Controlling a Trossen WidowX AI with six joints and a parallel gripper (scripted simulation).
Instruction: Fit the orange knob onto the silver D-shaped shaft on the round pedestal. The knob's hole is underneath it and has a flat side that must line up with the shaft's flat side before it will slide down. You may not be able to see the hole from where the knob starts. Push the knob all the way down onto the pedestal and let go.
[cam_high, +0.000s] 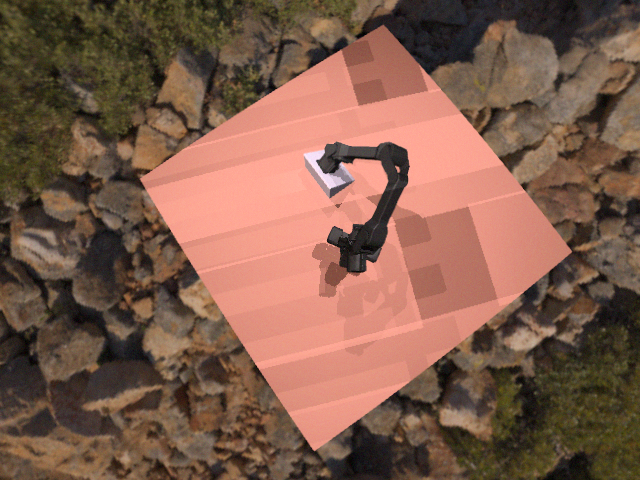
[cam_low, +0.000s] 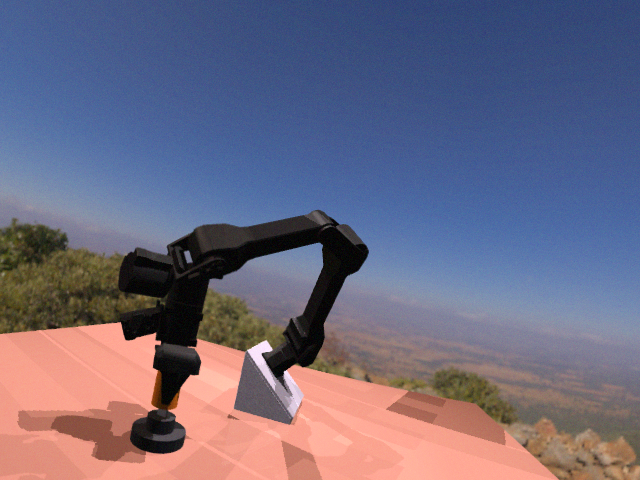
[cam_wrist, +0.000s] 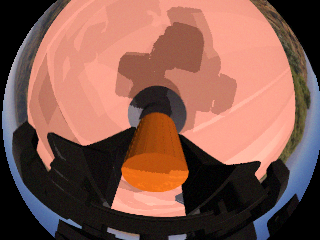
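Right now my gripper tip is 3 cm below the orange knob. Round my gripper tip: round black pedestal 4 cm below.
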